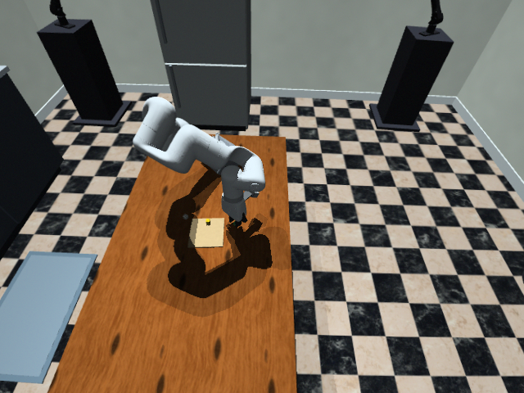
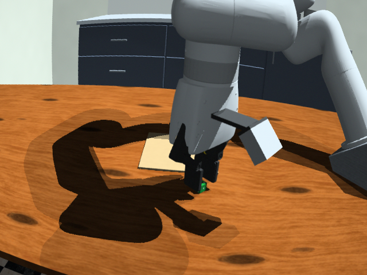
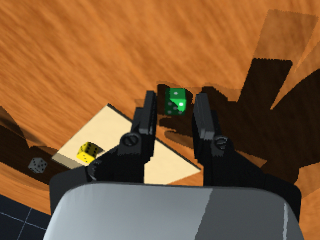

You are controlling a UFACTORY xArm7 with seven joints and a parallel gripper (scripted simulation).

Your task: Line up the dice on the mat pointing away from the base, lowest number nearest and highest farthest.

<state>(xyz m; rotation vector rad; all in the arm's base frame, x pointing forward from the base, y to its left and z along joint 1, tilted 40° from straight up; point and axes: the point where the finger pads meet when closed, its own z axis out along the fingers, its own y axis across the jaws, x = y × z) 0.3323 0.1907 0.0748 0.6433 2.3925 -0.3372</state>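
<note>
Now: hand 30 mm above the green die. The rest, counted from my hand: yellow die (120 mm to the right, 20 mm below); white die (220 mm to the right, 30 mm below, 20 mm behind); tan mat (110 mm to the right, 50 mm ahead, 30 mm below).
</note>
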